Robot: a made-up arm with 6 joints. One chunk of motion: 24 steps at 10 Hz.
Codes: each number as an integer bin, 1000 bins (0 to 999) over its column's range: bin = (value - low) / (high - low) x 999, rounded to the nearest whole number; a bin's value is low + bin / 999 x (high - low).
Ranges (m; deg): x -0.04..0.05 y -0.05..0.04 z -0.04..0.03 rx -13..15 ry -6..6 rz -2..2
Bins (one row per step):
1: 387 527 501 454 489 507
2: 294 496 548 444 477 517
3: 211 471 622 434 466 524
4: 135 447 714 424 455 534
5: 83 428 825 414 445 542
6: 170 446 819 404 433 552
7: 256 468 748 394 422 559
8: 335 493 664 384 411 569
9: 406 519 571 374 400 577
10: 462 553 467 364 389 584
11: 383 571 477 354 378 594
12: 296 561 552 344 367 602
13: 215 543 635 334 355 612
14: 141 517 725 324 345 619
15: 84 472 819 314 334 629
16: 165 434 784 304 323 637
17: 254 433 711 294 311 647
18: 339 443 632 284 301 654
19: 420 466 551 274 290 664
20: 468 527 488 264 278 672
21: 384 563 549 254 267 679
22: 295 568 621 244 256 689
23: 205 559 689 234 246 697
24: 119 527 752 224 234 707
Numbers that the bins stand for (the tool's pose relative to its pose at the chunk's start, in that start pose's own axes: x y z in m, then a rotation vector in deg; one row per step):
1: -0.0051 -0.0025 -0.0049 -0.28 -0.13 0.03
2: -0.0135 -0.0053 -0.0016 -0.56 -0.27 0.07
3: -0.0210 -0.0076 0.0036 -0.84 -0.40 0.10
4: -0.0278 -0.0097 0.0100 -1.12 -0.53 0.14
5: -0.0325 -0.0114 0.0178 -1.40 -0.65 0.17
6: -0.0247 -0.0098 0.0174 -1.68 -0.80 0.21
7: -0.0169 -0.0078 0.0124 -1.96 -0.93 0.24
8: -0.0098 -0.0056 0.0065 -2.24 -1.06 0.28
9: -0.0034 -0.0032 0.0000 -2.52 -1.20 0.31
10: 0.0016 -0.0002 -0.0073 -2.80 -1.33 0.34
11: -0.0055 0.0014 -0.0066 -3.08 -1.46 0.38
12: -0.0133 0.0005 -0.0013 -3.36 -1.59 0.41
13: -0.0206 -0.0011 0.0045 -3.64 -1.74 0.45
14: -0.0273 -0.0034 0.0108 -3.92 -1.86 0.48
15: -0.0324 -0.0075 0.0174 -4.20 -1.99 0.52
16: -0.0251 -0.0109 0.0149 -4.48 -2.12 0.55
17: -0.0171 -0.0110 0.0098 -4.76 -2.26 0.59
18: -0.0095 -0.0101 0.0043 -5.04 -2.38 0.62
19: -0.0022 -0.0080 -0.0014 -5.32 -2.52 0.66
20: 0.0022 -0.0025 -0.0058 -5.60 -2.66 0.69
21: -0.0054 0.0007 -0.0015 -5.88 -2.79 0.72
22: -0.0134 0.0012 0.0035 -6.16 -2.92 0.76
23: -0.0215 0.0004 0.0083 -6.44 -3.05 0.79
24: -0.0293 -0.0025 0.0127 -6.72 -3.19 0.83

